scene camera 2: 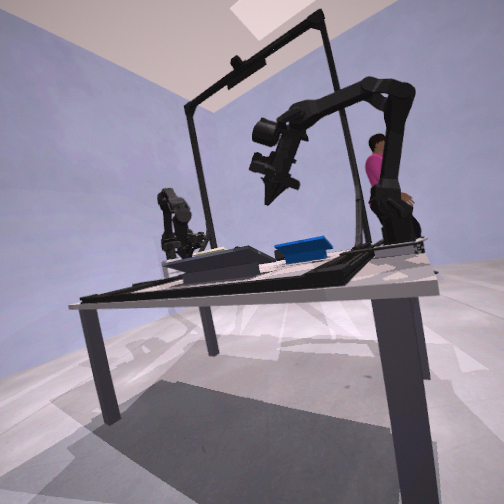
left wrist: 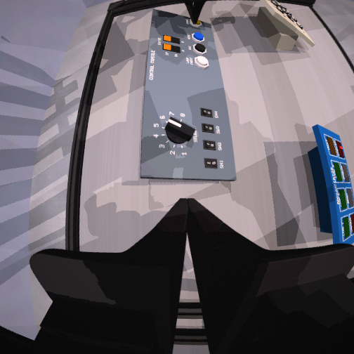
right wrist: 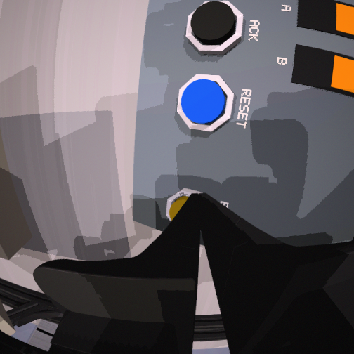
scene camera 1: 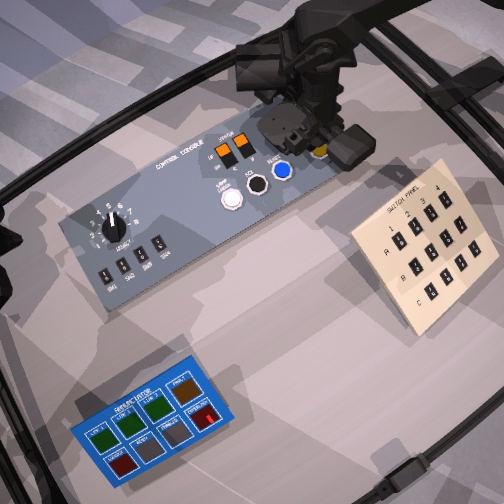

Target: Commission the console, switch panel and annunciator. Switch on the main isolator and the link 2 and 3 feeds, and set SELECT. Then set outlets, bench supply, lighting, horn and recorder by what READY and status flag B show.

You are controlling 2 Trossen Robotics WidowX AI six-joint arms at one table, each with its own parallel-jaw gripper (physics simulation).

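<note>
The grey control console (scene camera 1: 185, 200) (left wrist: 172, 90) (right wrist: 310, 210) has its SELECT knob (scene camera 1: 114, 227) (left wrist: 179, 131) near 5 in scene camera 1. Status flags A (scene camera 1: 226, 155) and B (scene camera 1: 244, 145) show orange on the UP side. Rocker positions are too small to tell. The cream switch panel (scene camera 1: 367, 237) is at right. On the blue annunciator (scene camera 1: 227, 414) (scene camera 2: 304, 246), the READY tile (scene camera 1: 148, 450) looks grey; the lower right tile has a bright red patch. My right gripper (right wrist: 197, 199) is shut and empty over the yellow ENABLE button (scene camera 1: 320, 151) (right wrist: 179, 207), partly hiding it. My left gripper (scene camera 2: 268, 204) (left wrist: 186, 204) is shut, empty, above the table.
A blue RESET button (scene camera 1: 282, 170) (right wrist: 203, 101), black ACK button (scene camera 1: 257, 184) (right wrist: 213, 21) and white lamp-check button (scene camera 1: 231, 199) line the console's edge beside ENABLE. Black frame rails (scene camera 2: 225, 291) border the table. A person in pink (scene camera 2: 374, 167) stands behind the left arm.
</note>
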